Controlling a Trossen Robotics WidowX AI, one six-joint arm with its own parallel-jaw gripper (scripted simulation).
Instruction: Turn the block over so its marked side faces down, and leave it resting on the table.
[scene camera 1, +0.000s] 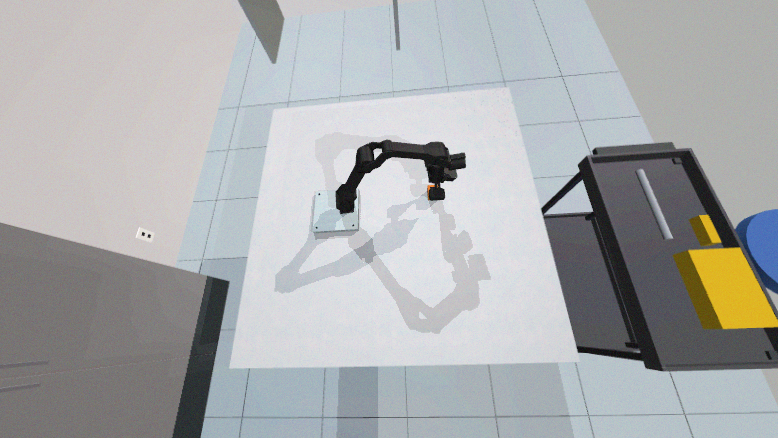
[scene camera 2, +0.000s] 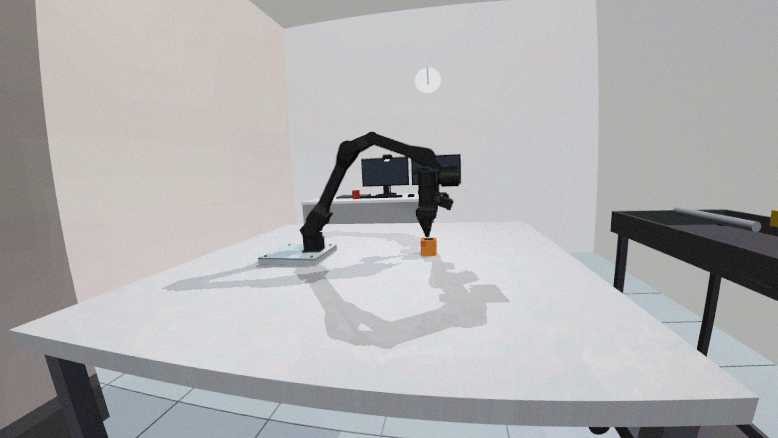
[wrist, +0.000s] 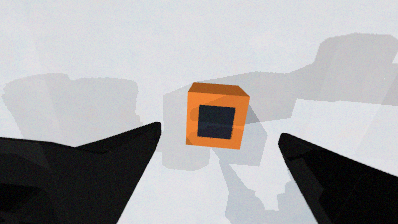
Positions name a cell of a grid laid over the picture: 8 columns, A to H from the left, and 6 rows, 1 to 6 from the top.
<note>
The gripper (scene camera 2: E4) is open, holding nothing.
The gripper is seen too in the wrist view (wrist: E4).
</note>
